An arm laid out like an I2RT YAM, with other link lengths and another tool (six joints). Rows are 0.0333 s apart.
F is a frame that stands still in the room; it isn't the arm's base.
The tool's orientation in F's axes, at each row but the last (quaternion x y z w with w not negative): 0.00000, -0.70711, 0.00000, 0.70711; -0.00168, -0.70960, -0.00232, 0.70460; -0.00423, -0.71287, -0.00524, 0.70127; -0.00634, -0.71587, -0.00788, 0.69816; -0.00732, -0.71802, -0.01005, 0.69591; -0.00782, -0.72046, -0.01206, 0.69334; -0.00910, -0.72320, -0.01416, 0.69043; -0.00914, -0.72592, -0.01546, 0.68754; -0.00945, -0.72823, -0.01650, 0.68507
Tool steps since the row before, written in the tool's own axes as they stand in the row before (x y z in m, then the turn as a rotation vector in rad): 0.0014, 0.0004, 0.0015, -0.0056, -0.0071, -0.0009; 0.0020, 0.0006, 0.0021, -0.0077, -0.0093, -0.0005; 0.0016, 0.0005, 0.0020, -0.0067, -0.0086, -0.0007; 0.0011, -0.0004, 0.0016, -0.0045, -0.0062, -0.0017; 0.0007, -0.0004, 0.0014, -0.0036, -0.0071, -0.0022; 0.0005, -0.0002, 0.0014, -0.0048, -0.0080, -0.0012; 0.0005, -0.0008, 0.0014, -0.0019, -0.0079, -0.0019; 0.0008, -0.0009, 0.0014, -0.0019, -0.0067, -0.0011; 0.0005, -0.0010, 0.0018, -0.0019, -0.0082, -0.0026
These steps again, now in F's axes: -0.0015, 0.0004, 0.0014, 0.0009, -0.0071, -0.0056; -0.0021, 0.0006, 0.0020, 0.0005, -0.0093, -0.0077; -0.0020, 0.0005, 0.0016, 0.0007, -0.0086, -0.0067; -0.0016, -0.0004, 0.0011, 0.0017, -0.0062, -0.0045; -0.0014, -0.0004, 0.0007, 0.0021, -0.0071, -0.0036; -0.0014, -0.0002, 0.0004, 0.0012, -0.0080, -0.0048; -0.0014, -0.0008, 0.0004, 0.0017, -0.0079, -0.0019; -0.0015, -0.0009, 0.0007, 0.0010, -0.0067, -0.0019; -0.0019, -0.0009, 0.0004, 0.0024, -0.0083, -0.0018
